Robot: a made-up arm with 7 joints. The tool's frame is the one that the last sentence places.
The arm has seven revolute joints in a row. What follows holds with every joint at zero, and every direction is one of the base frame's.
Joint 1 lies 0.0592 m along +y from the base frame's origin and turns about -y.
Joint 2 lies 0.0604 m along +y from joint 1 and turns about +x.
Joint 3 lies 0.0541 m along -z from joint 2 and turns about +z.
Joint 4 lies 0.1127 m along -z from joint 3 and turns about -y.
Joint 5 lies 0.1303 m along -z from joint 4 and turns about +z.
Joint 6 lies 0.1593 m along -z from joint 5 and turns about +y.
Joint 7 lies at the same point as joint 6 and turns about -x.
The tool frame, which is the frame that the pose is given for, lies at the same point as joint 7; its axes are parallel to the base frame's.
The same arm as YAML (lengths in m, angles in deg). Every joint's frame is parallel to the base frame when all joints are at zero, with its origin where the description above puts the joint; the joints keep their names.
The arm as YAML. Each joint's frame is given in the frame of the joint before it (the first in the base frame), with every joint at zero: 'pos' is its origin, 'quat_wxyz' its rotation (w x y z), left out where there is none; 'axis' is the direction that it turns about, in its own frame. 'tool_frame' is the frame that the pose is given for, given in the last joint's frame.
length_unit: m
angle_unit: deg
joints:
  - joint: joint 1
    pos: [0.0, 0.0592, 0.0]
    axis: "-y"
  - joint: joint 2
    pos: [0.0, 0.0604, 0.0]
    axis: "+x"
  - joint: joint 3
    pos: [0.0, 0.0, -0.0541]
    axis: "+z"
  - joint: joint 4
    pos: [0.0, 0.0, -0.1127]
    axis: "-y"
  - joint: joint 5
    pos: [0.0, 0.0, -0.1303]
    axis: "+z"
  - joint: joint 6
    pos: [0.0, 0.0, -0.1593]
    axis: "+y"
  - joint: joint 7
    pos: [0.0, 0.0, 0.0]
    axis: "-x"
tool_frame:
  pos: [0.0, 0.0, 0.0]

